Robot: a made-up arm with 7 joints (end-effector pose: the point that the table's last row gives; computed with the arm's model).
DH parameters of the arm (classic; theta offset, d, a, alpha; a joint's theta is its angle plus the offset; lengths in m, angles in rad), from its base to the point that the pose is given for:
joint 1: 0 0.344 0 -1.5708
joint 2: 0 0 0 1.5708
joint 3: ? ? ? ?
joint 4: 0 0 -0.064 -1.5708
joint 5: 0 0.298 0 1.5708
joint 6: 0 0 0.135 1.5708
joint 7: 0 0 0 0
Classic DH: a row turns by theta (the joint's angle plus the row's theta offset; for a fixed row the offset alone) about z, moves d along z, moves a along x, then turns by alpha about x.
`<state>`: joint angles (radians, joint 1 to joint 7).
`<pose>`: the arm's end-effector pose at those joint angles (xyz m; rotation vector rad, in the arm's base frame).
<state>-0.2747 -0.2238 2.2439 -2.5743 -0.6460 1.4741 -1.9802</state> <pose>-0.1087 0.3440 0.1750 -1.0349 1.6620 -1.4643</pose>
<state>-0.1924 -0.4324 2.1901 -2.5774 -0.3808 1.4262 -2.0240</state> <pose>-0.0769 0.3275 0.1425 -0.8158 1.6997 -1.7106</pose>
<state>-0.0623 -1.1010 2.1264 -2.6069 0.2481 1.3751 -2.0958</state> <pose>0.0523 0.2951 0.1110 0.0091 1.8055 -1.8733</pose>
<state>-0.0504 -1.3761 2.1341 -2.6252 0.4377 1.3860 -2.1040</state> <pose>0.1130 0.2856 0.1246 0.3167 1.7996 -1.7565</pose>
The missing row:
joint 3: 0 0.215 0.102 1.5708
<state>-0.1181 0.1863 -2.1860 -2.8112 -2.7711 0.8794 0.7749</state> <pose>-0.2877 -0.2511 0.2717 0.4769 -0.0799 -1.8384</pose>
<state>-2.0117 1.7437 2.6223 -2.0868 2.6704 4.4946 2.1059</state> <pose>0.0432 -0.2438 0.5359 -1.7384 -1.7127 -1.8363</pose>
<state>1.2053 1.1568 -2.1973 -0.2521 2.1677 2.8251 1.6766</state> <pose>0.2378 0.3543 0.7453 -1.2484 0.4960 -0.3392</pose>
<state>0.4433 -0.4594 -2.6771 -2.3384 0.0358 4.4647 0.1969</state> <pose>-0.2225 -0.2481 0.3802 0.2954 -1.4907 0.9877</pose>
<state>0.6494 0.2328 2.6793 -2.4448 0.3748 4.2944 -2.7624</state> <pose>-0.2666 -0.0106 0.5551 1.3253 -0.7472 -2.1791</pose>
